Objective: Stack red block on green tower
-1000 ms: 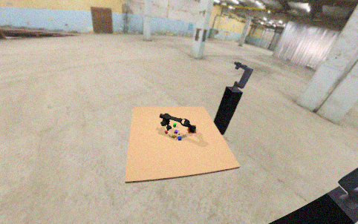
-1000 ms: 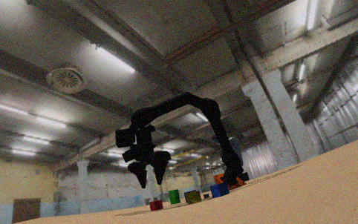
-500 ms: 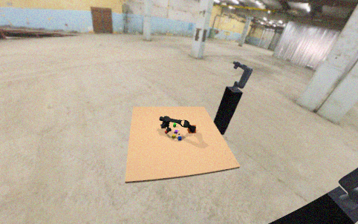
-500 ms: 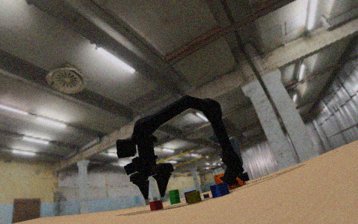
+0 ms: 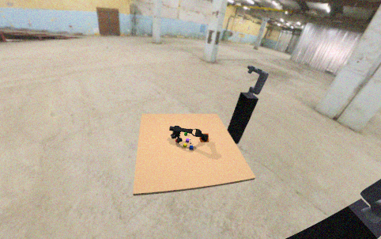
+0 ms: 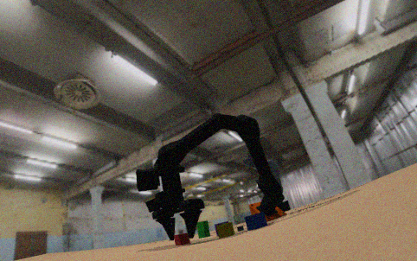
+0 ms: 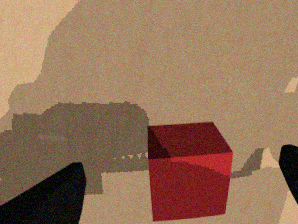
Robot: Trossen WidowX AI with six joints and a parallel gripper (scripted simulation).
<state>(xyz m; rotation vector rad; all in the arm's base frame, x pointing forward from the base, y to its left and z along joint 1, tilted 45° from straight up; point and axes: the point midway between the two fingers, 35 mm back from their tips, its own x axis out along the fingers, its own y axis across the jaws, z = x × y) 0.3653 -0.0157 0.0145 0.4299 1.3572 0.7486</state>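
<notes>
The red block is right at my gripper tip. Also, from my gripper tip: purple block (14 cm behind, 1 cm to the left); then blue block (16 cm behind, 14 cm to the left).
</notes>
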